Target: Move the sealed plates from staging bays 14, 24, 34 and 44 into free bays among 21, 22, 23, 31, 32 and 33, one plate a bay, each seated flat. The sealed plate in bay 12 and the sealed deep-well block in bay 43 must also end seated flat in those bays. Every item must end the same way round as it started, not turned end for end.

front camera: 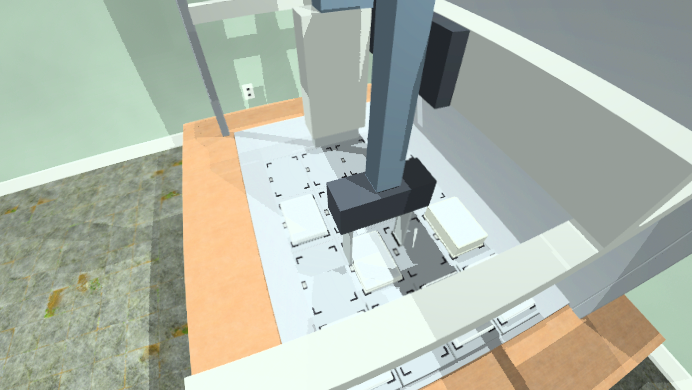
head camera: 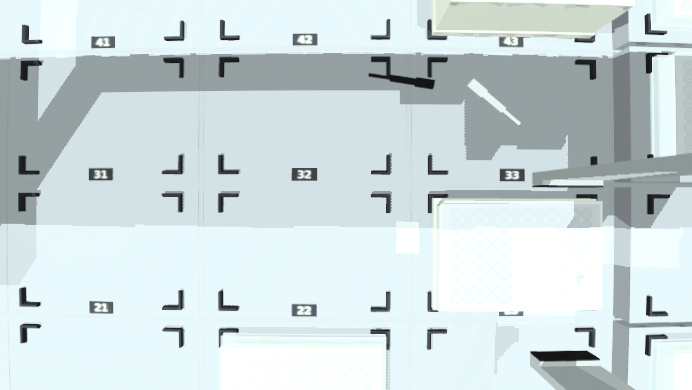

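Seen in the pictures: gripper, between the fingertips: (front camera: 373, 248) (head camera: 560, 269); robot's base, origin of its link: (front camera: 267, 164).
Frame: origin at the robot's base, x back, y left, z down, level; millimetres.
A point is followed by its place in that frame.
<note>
My gripper (front camera: 374, 254) {x -392, y 150, z -55 mm} (head camera: 566, 267) {x -392, y 150, z -55 mm} is open, its jaws standing apart on either side of a sealed plate (front camera: 377, 267) {x -417, y 151, z -14 mm} (head camera: 500, 260) {x -376, y 147, z -14 mm} in bay 23. That plate looks flat, a touch toward the right of its corner marks; full seating is hard to tell. The bay 12 plate (front camera: 305, 220) {x -243, y 46, z -14 mm} (head camera: 303, 365) {x -229, y 68, z -14 mm} lies flat. The sealed deep-well block (front camera: 460, 225) {x -407, y 362, z -42 mm} (head camera: 530, 19) {x -394, y 323, z -22 mm} stands in bay 43. In the head view, parts of the staging plates in bay 34 (head camera: 664, 105) {x -494, y 261, z -23 mm}, bay 44 (head camera: 675, 12) {x -498, y 327, z -29 mm} and bay 14 (head camera: 675, 367) {x -498, y 72, z -29 mm} show at the right edge. The visible part of bay 24 holds no plate.
A white pen-like tool (head camera: 493, 101) {x -375, y 268, z -5 mm} lies in bay 33. A black one (head camera: 407, 81) {x -308, y 283, z -5 mm} lies across the line between bays 32 and 33. The pale pipetting stage (front camera: 337, 75) hangs behind the gripper column (front camera: 395, 95) {x -412, y 140, z -408 mm}. A white frame rail (front camera: 320, 345) {x -614, y -13, z -400 mm} crosses the front.
</note>
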